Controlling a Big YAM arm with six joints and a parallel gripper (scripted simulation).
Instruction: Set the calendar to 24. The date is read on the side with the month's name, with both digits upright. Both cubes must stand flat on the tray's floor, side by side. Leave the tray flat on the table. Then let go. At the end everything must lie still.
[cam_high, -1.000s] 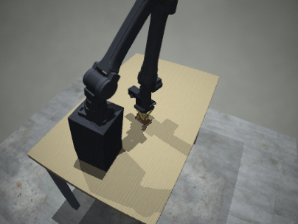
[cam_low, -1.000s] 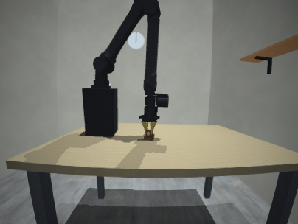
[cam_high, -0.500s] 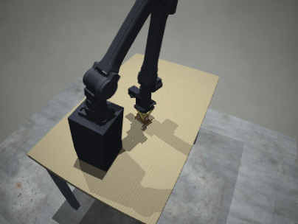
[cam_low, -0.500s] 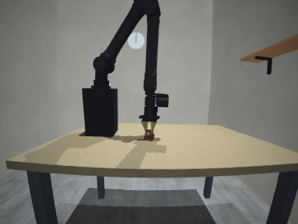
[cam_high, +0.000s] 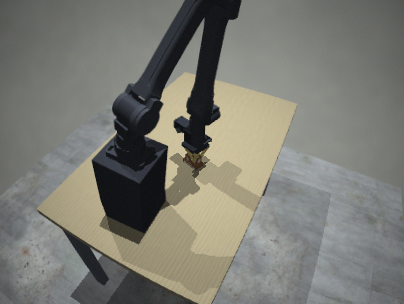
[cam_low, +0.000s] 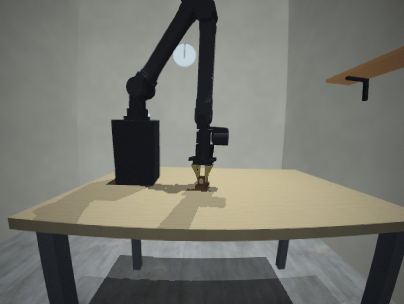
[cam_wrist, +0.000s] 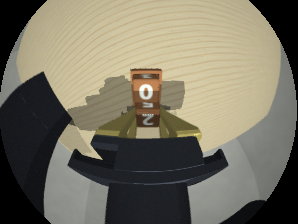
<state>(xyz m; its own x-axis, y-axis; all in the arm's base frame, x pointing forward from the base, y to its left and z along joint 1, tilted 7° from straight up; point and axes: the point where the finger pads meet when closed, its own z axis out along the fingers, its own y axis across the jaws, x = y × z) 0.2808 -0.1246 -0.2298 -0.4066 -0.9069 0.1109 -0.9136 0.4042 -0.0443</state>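
The brown digit cube lies right at my hand. The rest, counted from my hand: brown tray 20 mm to the left, 30 mm below.
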